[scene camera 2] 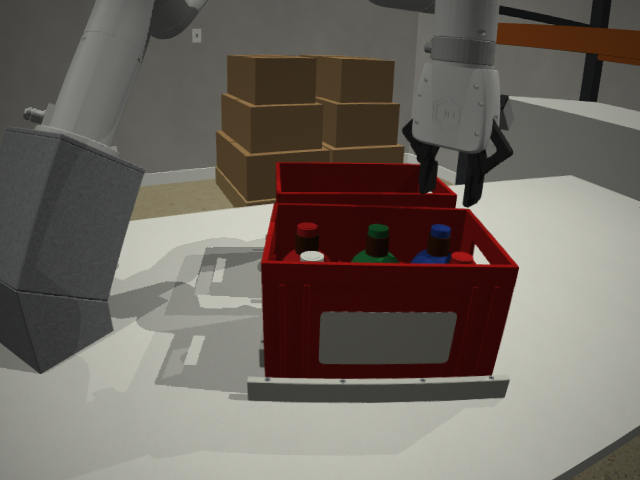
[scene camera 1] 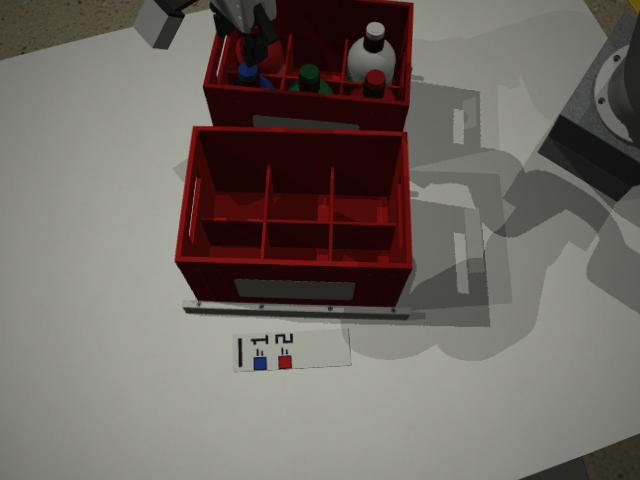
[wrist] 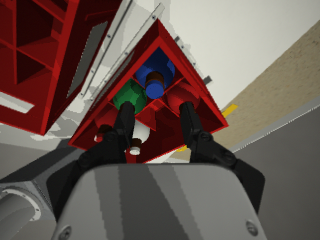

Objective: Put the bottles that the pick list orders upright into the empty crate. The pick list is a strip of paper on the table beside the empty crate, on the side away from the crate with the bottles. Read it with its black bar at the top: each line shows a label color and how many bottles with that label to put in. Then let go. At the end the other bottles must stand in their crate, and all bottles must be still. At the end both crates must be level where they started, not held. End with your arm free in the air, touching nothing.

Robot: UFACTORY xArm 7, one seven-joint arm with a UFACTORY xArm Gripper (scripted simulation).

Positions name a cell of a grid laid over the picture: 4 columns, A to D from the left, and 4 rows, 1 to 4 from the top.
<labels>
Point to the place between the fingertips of my gripper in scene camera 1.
At B1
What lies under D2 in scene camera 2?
My gripper.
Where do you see a rail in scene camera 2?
At B4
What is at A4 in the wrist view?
My gripper.
</labels>
